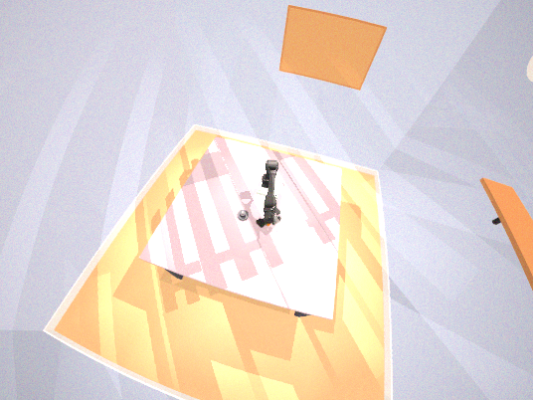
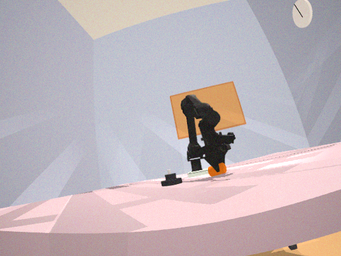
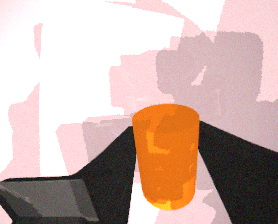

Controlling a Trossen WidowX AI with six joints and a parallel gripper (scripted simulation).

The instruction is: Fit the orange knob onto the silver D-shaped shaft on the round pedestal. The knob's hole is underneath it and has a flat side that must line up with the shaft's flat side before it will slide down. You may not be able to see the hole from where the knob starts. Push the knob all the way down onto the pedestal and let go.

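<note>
My gripper tip is now 10 mm past the round pedestal, 200 mm to the left of it and 20 mm below it. Round my gripper tip: orange knob 10 mm above.
</note>
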